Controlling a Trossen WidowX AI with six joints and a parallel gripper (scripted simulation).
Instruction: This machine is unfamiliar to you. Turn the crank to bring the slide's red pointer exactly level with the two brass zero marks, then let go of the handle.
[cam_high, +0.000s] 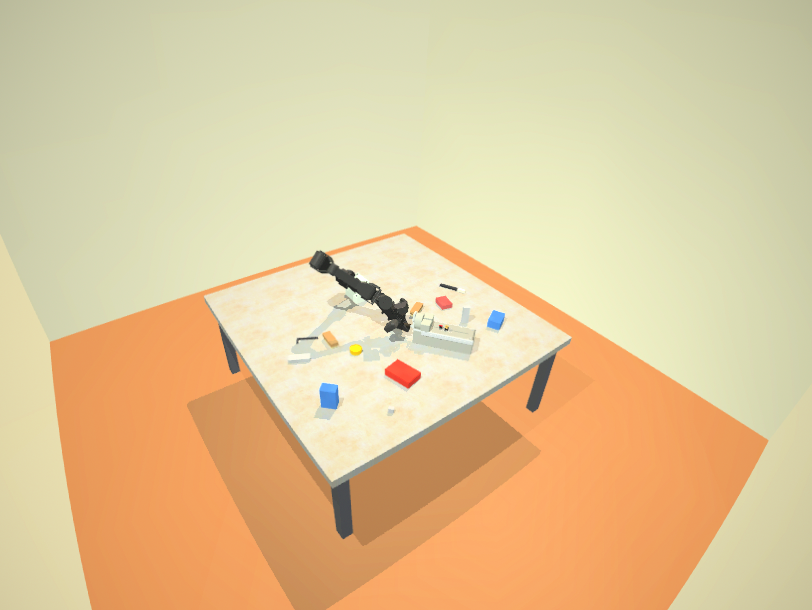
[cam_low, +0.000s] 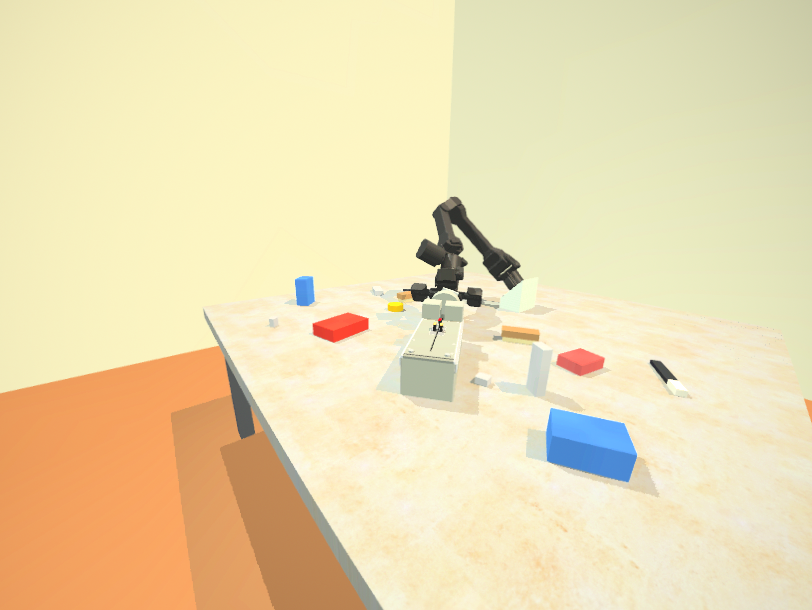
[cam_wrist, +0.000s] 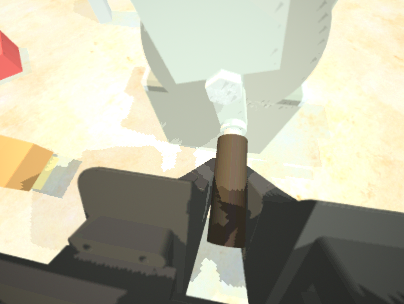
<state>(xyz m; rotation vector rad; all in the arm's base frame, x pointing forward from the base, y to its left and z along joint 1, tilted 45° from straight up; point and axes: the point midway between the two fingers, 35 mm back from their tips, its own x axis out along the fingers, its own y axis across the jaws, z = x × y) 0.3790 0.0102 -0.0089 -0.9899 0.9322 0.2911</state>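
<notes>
The crank is 40 mm above my gripper tip. Round my gripper tip: brown crank handle (30 mm above, 20 mm behind, 10 mm to the right); then red pointer (100 mm ahead, 90 mm to the left, 50 mm above); then yellow disc (250 mm to the right, 40 mm behind, 20 mm below).
</notes>
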